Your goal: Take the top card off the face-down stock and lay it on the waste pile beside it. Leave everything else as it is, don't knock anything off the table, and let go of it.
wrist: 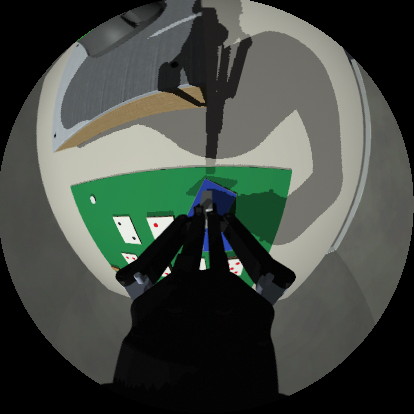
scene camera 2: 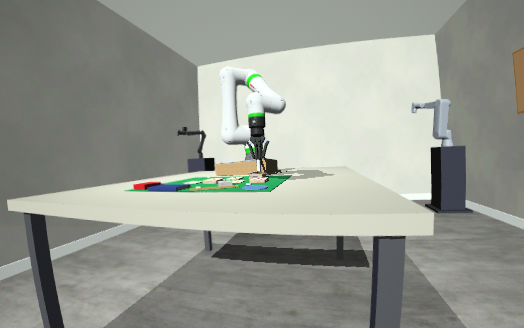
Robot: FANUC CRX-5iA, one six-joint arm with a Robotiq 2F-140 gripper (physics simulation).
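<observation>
The face-down stock [wrist: 226, 202] shows as blue card backs near the back edge of the green mat [scene camera 2: 281, 181] [wrist: 110, 200]. Its upper part is turned at an angle over the lower blue part. My gripper [scene camera 2: 258, 170] [wrist: 206, 197] is shut and empty, with its fingertips over the stock; the fingers hide its middle in the wrist view. Whether the tips touch it I cannot tell. A face-up card with a red pip [wrist: 159, 226] lies to the left of the stock. A face-up card with several red pips [wrist: 235, 265] lies below it. I cannot tell which is the waste pile.
A wood-edged platform [scene camera 2: 235, 167] [wrist: 120, 80] stands behind the mat. A white token [wrist: 92, 199] and a black-pipped card [wrist: 127, 229] lie left. Nearer the front are a red box [scene camera 2: 147, 185], a dark blue box [scene camera 2: 169, 188], a grey block [scene camera 2: 226, 183] and a blue disc [scene camera 2: 255, 187].
</observation>
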